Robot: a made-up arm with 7 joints. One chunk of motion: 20 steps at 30 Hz.
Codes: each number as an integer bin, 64 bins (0 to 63) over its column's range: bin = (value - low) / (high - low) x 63, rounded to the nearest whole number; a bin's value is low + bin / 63 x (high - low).
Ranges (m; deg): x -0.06..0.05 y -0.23..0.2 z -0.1..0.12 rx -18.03..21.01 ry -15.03..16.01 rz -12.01..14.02
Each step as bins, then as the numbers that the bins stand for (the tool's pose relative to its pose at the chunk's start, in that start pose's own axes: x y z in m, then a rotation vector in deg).
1 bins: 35 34 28 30 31 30
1 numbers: 0.0011 0.0021 -0.0022 0.56 0.24 0.39
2 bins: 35 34 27 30 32 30
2 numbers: 0.0011 0.0021 -0.0057 0.56 0.74 0.39
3 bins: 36 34 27 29 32 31
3 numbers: 0.0029 0.0021 -0.0057 -0.06 0.74 0.80
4 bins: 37 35 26 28 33 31
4 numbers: 0.0046 0.0089 -0.0092 -0.68 1.23 0.80
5 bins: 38 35 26 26 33 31
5 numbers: 0.0063 0.0089 -0.0092 -1.92 1.23 0.80
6 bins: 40 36 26 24 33 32
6 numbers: 0.0098 0.0157 -0.0092 -3.16 1.23 1.21
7 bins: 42 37 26 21 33 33
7 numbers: 0.0133 0.0225 -0.0092 -5.02 1.23 1.62
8 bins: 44 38 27 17 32 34
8 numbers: 0.0168 0.0294 -0.0057 -7.50 0.74 2.04
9 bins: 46 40 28 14 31 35
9 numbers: 0.0203 0.0430 -0.0022 -9.35 0.24 2.45
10 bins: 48 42 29 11 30 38
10 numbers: 0.0238 0.0567 0.0013 -11.21 -0.25 3.69
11 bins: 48 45 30 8 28 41
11 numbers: 0.0238 0.0771 0.0048 -13.07 -1.23 4.93
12 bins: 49 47 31 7 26 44
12 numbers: 0.0256 0.0908 0.0083 -13.69 -2.22 6.17
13 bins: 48 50 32 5 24 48
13 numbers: 0.0238 0.1113 0.0117 -14.93 -3.21 7.82
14 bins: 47 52 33 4 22 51
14 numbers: 0.0221 0.1249 0.0152 -15.55 -4.19 9.06
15 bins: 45 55 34 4 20 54
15 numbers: 0.0186 0.1454 0.0187 -15.55 -5.18 10.30
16 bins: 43 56 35 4 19 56
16 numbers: 0.0151 0.1522 0.0222 -15.55 -5.67 11.13
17 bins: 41 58 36 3 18 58
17 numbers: 0.0116 0.1659 0.0257 -16.17 -6.16 11.95
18 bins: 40 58 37 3 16 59
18 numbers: 0.0098 0.1659 0.0292 -16.17 -7.15 12.37
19 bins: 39 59 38 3 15 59
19 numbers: 0.0081 0.1727 0.0327 -16.17 -7.64 12.37
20 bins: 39 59 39 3 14 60
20 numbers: 0.0081 0.1727 0.0362 -16.17 -8.13 12.78
